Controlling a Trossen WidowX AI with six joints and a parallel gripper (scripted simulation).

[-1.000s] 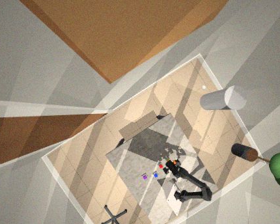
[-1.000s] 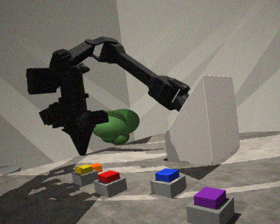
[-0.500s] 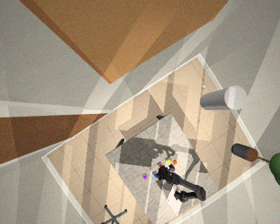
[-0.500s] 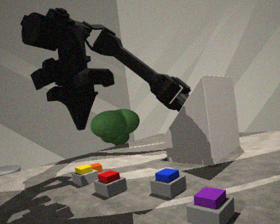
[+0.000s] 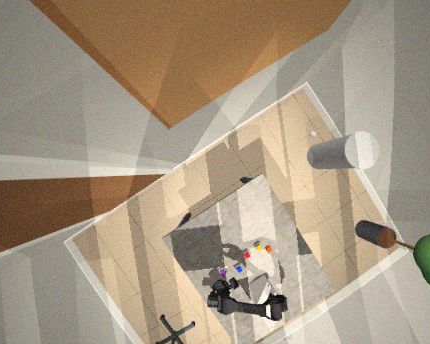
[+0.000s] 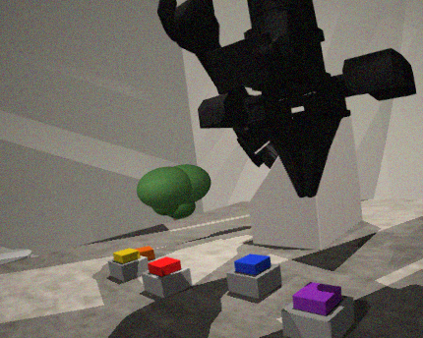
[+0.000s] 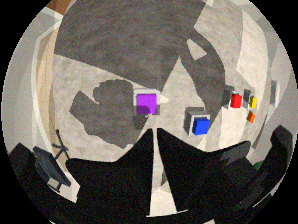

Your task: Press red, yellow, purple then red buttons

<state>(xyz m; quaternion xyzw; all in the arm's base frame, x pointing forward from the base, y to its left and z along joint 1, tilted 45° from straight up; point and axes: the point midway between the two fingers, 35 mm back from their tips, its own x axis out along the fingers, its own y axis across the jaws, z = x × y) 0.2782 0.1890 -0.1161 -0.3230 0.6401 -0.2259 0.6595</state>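
My gripper tip is 9 cm above the purple button. Also, from my gripper tip: yellow button (4 cm ahead, 32 cm to the right, 9 cm below); blue button (4 cm behind, 11 cm to the right, 9 cm below); red button (3 cm ahead, 22 cm to the right, 9 cm below).
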